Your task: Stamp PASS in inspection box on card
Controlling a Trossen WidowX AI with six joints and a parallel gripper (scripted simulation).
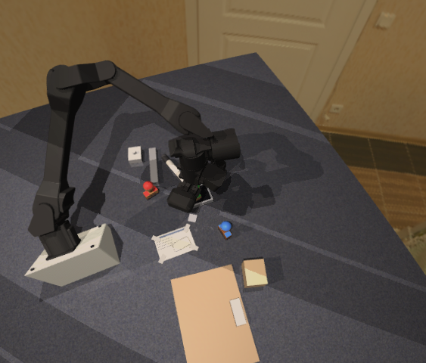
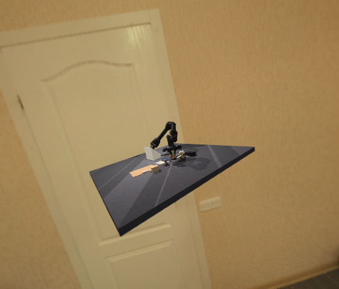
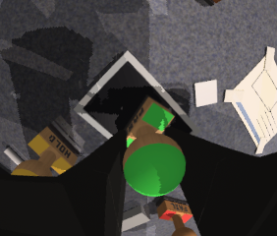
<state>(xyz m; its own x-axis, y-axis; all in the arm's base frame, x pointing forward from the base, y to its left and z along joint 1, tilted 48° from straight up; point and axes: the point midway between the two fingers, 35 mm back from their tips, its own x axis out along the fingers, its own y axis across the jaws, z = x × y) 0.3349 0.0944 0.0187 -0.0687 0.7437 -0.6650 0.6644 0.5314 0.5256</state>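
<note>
The green-knobbed stamp lies right at my gripper tip. From my gripper tip the other things lie so: yellow stamp (3 cm ahead, 8 cm to the left, 2 cm below); ink pad (4 cm below); red stamp (12 cm behind, 5 cm to the left, 2 cm below).
</note>
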